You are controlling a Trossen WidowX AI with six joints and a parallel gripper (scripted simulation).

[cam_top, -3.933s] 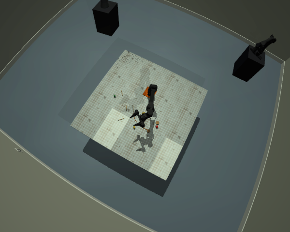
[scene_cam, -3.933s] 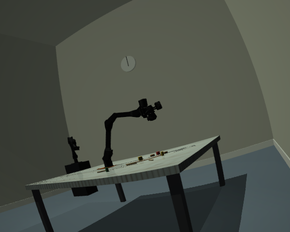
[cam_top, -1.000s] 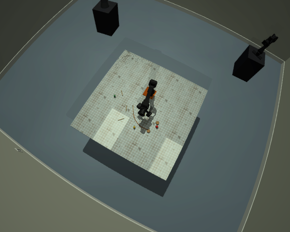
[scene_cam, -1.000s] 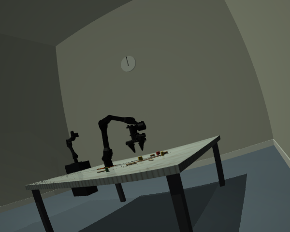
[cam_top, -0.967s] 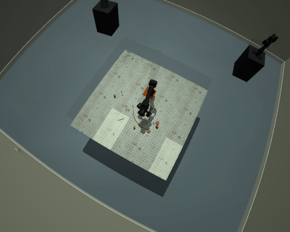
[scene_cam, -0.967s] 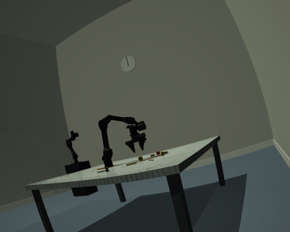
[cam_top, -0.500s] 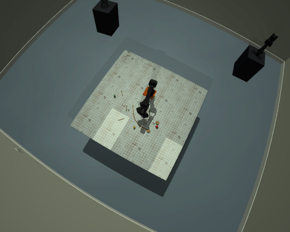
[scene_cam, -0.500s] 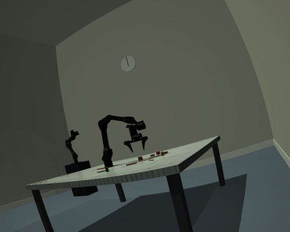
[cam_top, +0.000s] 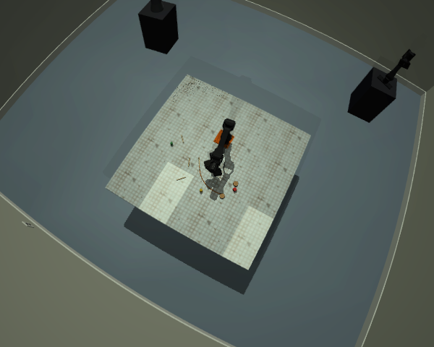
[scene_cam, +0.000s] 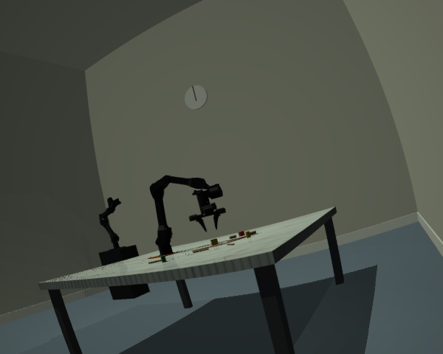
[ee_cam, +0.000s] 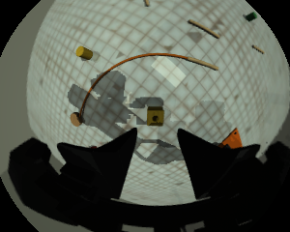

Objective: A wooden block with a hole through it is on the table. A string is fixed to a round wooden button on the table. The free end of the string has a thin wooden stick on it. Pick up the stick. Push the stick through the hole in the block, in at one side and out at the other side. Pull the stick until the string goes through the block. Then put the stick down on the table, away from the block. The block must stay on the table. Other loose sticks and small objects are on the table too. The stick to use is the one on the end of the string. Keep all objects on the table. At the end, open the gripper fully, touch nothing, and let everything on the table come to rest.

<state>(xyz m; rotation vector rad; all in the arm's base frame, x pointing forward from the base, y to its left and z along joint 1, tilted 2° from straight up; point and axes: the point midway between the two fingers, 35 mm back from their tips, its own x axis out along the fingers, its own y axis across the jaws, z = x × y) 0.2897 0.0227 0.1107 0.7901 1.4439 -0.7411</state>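
Right now my gripper tip is 6 cm above the yellow wooden block. Round my gripper tip: red cube 8 cm ahead, 21 cm to the left, 6 cm below; round wooden disc 3 cm ahead, 20 cm to the left, 7 cm below; round wooden button 17 cm ahead, 14 cm to the left, 7 cm below.
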